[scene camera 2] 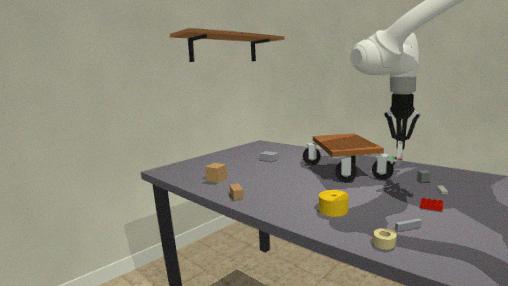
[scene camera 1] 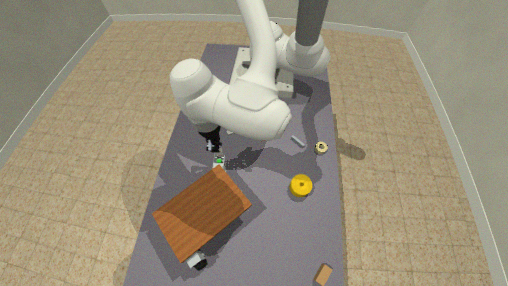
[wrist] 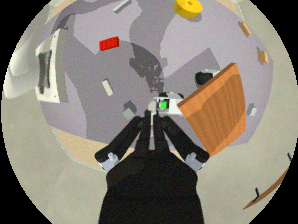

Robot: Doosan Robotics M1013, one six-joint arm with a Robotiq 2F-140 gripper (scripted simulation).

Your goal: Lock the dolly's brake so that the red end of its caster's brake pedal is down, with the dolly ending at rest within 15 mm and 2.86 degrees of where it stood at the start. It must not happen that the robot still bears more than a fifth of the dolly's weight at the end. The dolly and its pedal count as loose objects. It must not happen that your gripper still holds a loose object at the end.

In view: my gripper (scene camera 2: 400, 157) and a yellow cylinder (scene camera 2: 334, 203).
My gripper is seen too in the wrist view (wrist: 151, 106).
